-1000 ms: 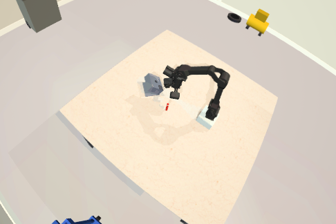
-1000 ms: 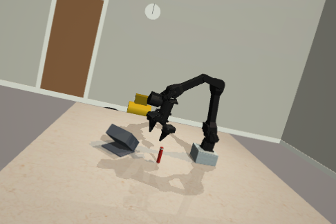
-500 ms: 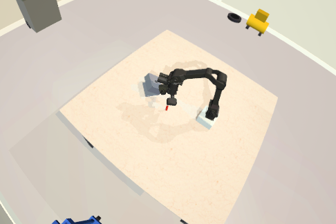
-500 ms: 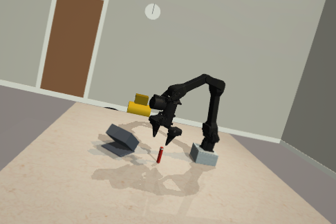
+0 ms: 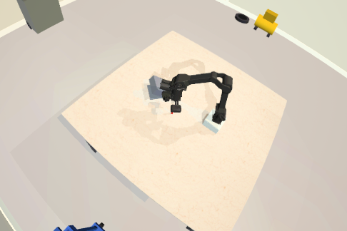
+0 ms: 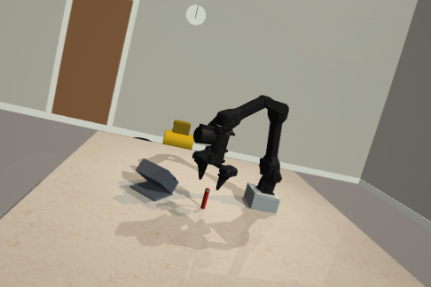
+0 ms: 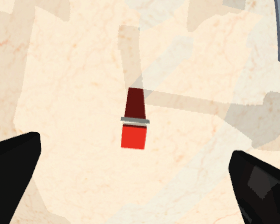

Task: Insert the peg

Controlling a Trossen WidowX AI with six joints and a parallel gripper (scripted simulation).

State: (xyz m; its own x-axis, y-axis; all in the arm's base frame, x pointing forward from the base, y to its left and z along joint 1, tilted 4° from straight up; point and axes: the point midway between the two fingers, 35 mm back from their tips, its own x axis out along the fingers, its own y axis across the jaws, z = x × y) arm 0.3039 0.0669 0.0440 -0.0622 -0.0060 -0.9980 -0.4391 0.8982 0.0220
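The red square peg lies 4 cm below my gripper tip. From my gripper tip the other things lie so: sloped grey panel: 17 cm ahead, 12 cm to the right, 4 cm below.
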